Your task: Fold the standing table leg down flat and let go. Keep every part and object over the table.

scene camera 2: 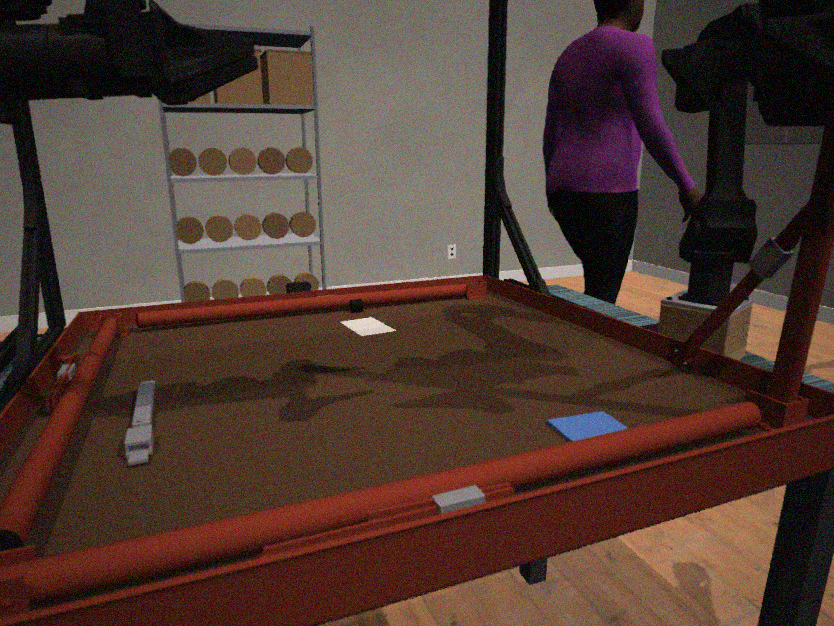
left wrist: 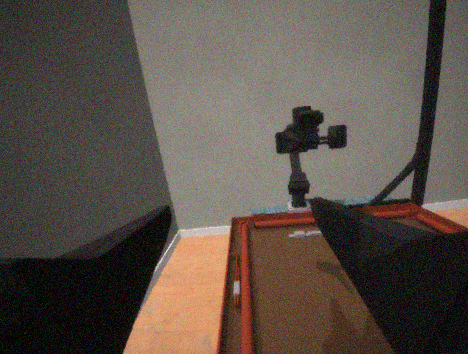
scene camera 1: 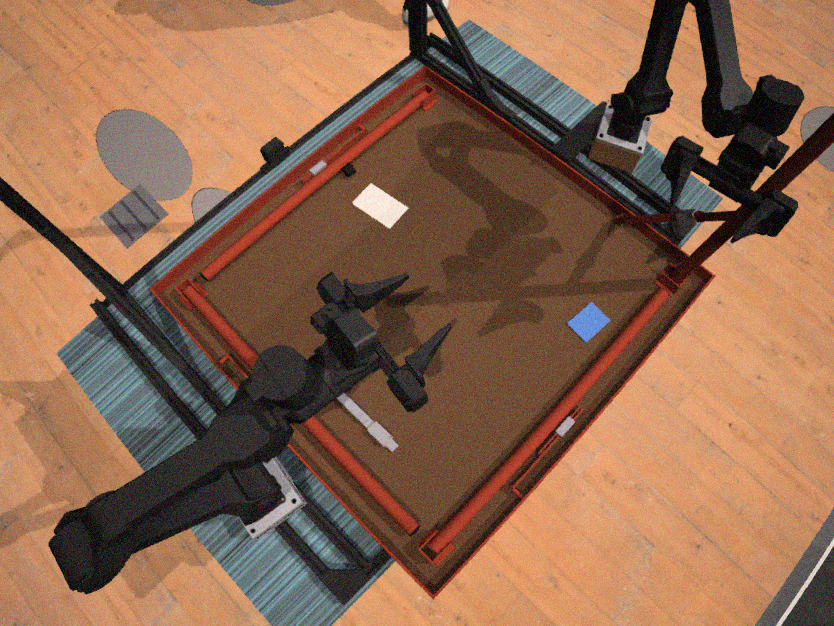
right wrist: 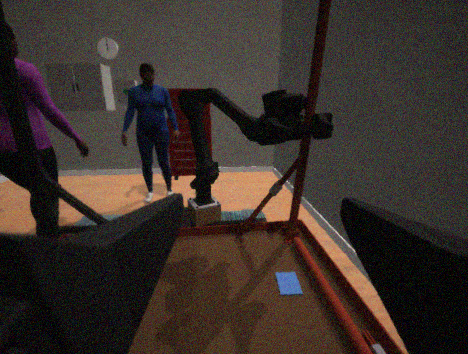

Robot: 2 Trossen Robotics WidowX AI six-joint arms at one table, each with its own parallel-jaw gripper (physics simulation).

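Where they show: left gripper, fingertip midpoint: (scene camera 2: 709, 42) (left wrist: 241, 208) (scene camera 1: 701, 221) (right wrist: 312, 129); right gripper, fingertip midpoint: (scene camera 2: 256, 55) (left wrist: 317, 140) (scene camera 1: 428, 300) (right wrist: 261, 204); left arm's base, origin of the base link: (scene camera 2: 707, 299) (scene camera 1: 624, 127) (right wrist: 203, 200); right arm's base, origin of the base link: (left wrist: 298, 204) (scene camera 1: 260, 495).
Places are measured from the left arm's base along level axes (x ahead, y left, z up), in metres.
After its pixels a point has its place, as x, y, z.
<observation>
The standing red table leg (scene camera 1: 801, 161) @(0.306, 0.188, 0.382) (scene camera 2: 805, 303) @(0.301, 0.183, 0.084) (right wrist: 312, 75) @(0.298, 0.181, 0.417) rises upright from the table's right corner in scene camera 1. Its thin brace (scene camera 2: 720, 316) @(0.225, 0.090, 0.037) (right wrist: 265, 202) @(0.233, 0.111, 0.069) with a grey joint (scene camera 1: 685, 215) @(0.251, 0.128, 0.121) runs to the rim. My left gripper (scene camera 1: 704, 229) @(0.386, 0.104, 0.300) (left wrist: 241, 208) @(0.386, 0.104, 0.300) is open and empty, high beside the leg; the leg does not show between its fingers in the left wrist view. In the right wrist view the leg crosses in front of that gripper. My right gripper (scene camera 1: 429, 299) @(0.621, -0.191, 0.298) (right wrist: 261, 204) @(0.621, -0.191, 0.298) is open and empty above the left half of the table.
Three red legs (scene camera 1: 316, 185) @(0.341, -0.545, -0.040) (scene camera 1: 363, 471) @(0.819, -0.227, -0.021) (scene camera 1: 552, 417) @(0.622, 0.032, -0.015) lie flat along the table rim. On the brown panel lie a white card (scene camera 1: 380, 205) @(0.327, -0.411, -0.060) (scene camera 2: 367, 326) @(0.329, -0.408, -0.059), a blue card (scene camera 1: 588, 321) @(0.423, 0.045, -0.041) (scene camera 2: 586, 425) @(0.425, 0.045, -0.042), a grey tool (scene camera 1: 367, 421) @(0.737, -0.258, -0.045) (scene camera 2: 141, 417) @(0.731, -0.277, -0.040) and a small black block (scene camera 2: 356, 305) @(0.283, -0.494, -0.049). Black frame posts (scene camera 2: 495, 134) @(-0.093, -0.489, 0.251) stand behind.
</observation>
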